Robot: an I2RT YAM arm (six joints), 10 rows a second.
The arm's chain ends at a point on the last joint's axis. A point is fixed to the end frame.
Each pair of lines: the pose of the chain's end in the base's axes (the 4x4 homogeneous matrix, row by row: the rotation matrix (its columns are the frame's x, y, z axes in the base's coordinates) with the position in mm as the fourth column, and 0 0 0 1 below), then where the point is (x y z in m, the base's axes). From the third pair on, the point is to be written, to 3 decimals.
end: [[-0.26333, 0.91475, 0.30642, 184.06], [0.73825, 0.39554, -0.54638, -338.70], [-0.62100, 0.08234, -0.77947, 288.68], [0, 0, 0, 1]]
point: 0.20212 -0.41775 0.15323
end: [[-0.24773, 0.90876, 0.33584, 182.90], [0.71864, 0.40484, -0.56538, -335.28], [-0.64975, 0.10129, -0.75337, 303.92], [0, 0, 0, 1]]
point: 0.20598 -0.41791 0.17141
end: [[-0.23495, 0.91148, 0.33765, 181.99], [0.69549, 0.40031, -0.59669, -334.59], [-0.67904, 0.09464, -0.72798, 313.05], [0, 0, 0, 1]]
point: 0.206 -0.422 0.184
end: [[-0.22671, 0.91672, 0.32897, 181.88], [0.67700, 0.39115, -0.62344, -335.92], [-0.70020, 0.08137, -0.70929, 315.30], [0, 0, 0, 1]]
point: 0.204 -0.428 0.189
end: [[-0.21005, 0.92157, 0.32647, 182.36], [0.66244, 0.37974, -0.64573, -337.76], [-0.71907, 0.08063, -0.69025, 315.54], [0, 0, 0, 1]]
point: 0.204 -0.433 0.192
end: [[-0.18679, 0.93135, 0.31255, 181.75], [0.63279, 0.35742, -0.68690, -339.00], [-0.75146, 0.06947, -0.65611, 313.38], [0, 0, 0, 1]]
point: 0.202 -0.441 0.195
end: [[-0.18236, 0.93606, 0.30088, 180.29], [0.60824, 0.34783, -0.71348, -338.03], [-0.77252, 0.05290, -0.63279, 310.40], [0, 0, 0, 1]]
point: 0.199 -0.444 0.195
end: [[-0.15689, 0.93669, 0.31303, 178.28], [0.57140, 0.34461, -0.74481, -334.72], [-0.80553, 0.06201, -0.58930, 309.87], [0, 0, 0, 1]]
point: 0.199 -0.447 0.200
